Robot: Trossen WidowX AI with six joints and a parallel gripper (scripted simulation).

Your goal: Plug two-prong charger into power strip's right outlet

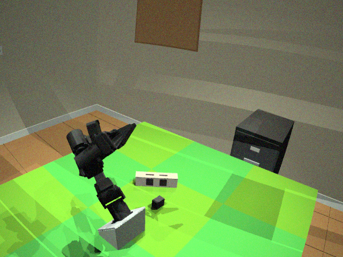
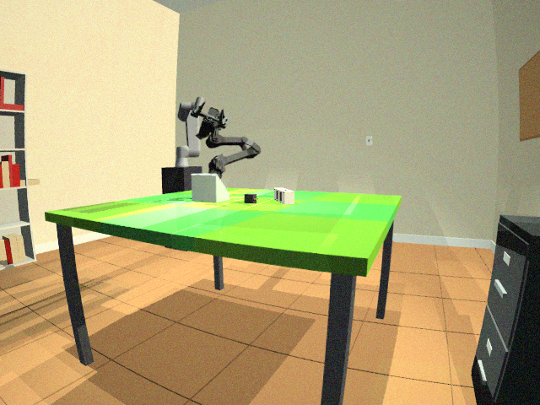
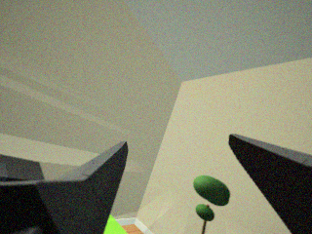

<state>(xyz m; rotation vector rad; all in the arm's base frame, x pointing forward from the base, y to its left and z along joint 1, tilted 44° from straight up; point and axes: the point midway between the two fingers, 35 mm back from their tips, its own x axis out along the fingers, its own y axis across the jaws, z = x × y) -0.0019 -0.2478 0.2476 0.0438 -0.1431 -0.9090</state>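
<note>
The two-prong charger lies 440 mm below my gripper tip, 200 mm ahead of it and 20 mm to the left of it.
</note>
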